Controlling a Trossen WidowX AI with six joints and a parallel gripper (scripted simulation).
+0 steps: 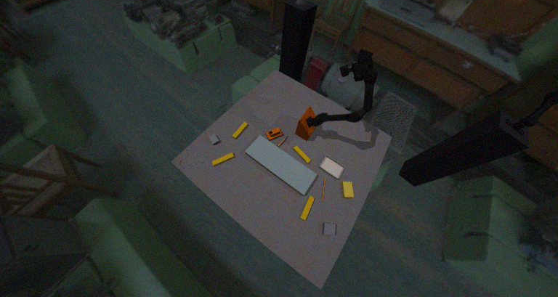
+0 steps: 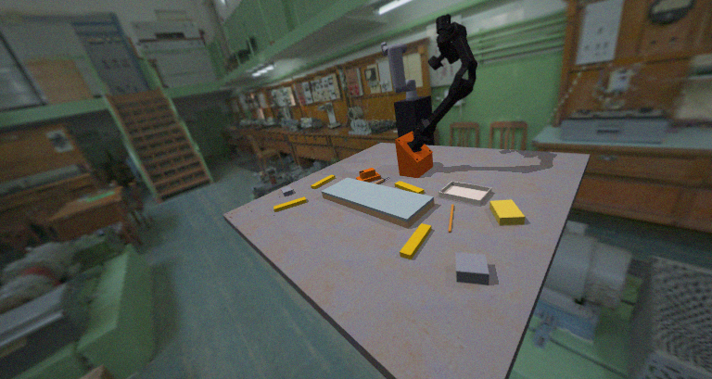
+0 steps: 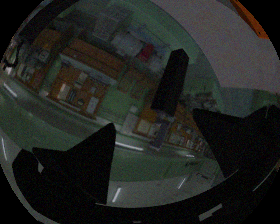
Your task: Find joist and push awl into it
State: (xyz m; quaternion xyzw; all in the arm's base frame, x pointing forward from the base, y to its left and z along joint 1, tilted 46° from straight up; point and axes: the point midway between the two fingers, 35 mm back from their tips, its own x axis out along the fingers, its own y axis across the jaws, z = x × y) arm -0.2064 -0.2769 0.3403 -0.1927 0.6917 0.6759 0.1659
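Right now the stud finder is 520 mm ahead of my gripper tip, 480 mm below it and 200 mm to the right of it. The rest, counted from my gripper tip: yellow block 510 mm below, 490 mm to the left, 480 mm ahead; then awl 520 mm below, 490 mm ahead, 110 mm to the right; then tray 510 mm below, 420 mm ahead, 310 mm to the left.
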